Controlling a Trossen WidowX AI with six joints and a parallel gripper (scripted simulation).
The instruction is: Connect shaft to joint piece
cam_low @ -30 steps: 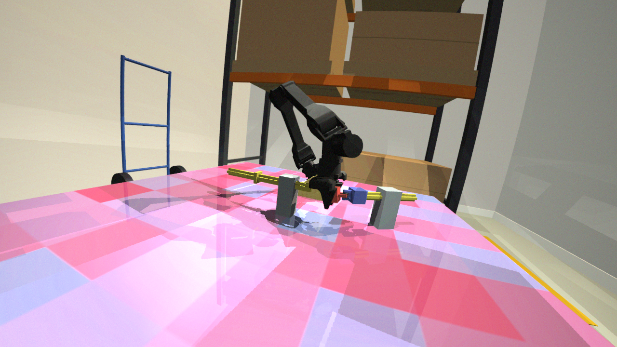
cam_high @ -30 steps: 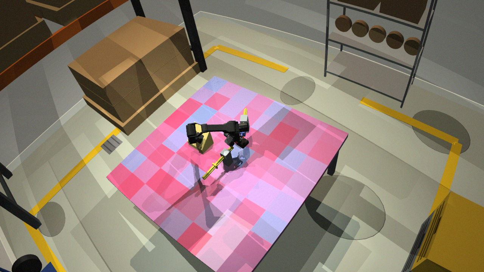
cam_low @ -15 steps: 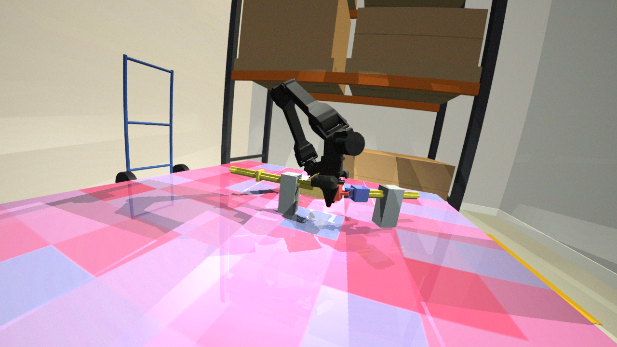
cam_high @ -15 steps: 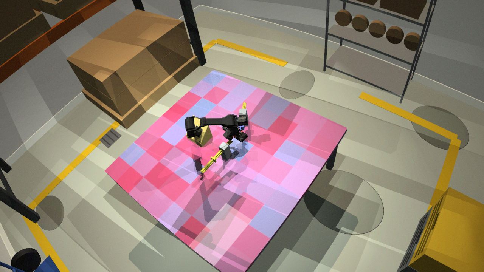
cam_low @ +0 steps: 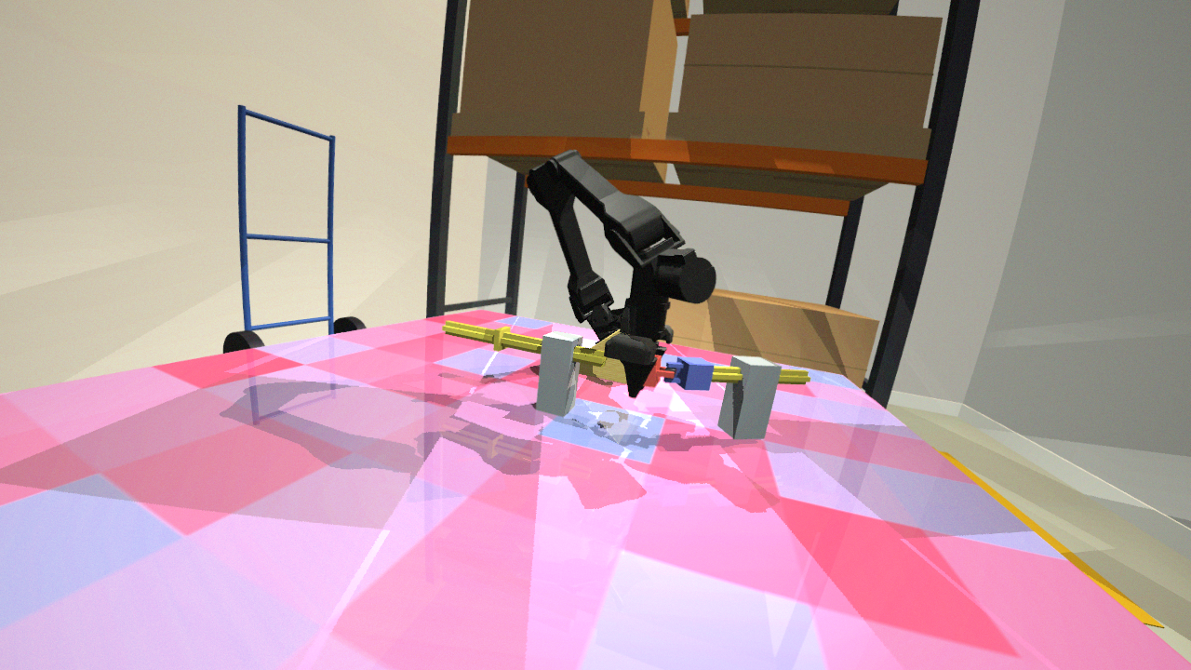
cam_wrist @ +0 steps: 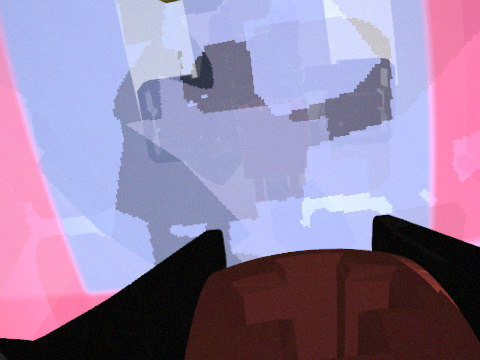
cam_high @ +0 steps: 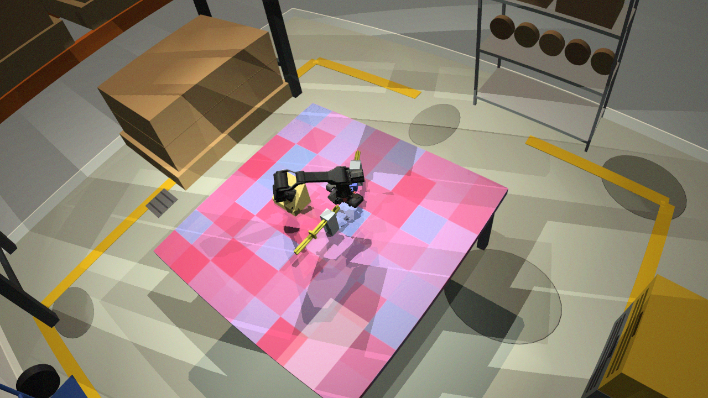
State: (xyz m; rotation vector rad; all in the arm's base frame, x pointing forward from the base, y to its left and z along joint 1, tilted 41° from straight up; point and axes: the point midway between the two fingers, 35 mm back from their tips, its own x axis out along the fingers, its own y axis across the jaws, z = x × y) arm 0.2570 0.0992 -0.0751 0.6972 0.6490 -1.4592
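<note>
Right now my gripper tip is 1 cm to the right of the red joint piece and 4 cm below it.
</note>
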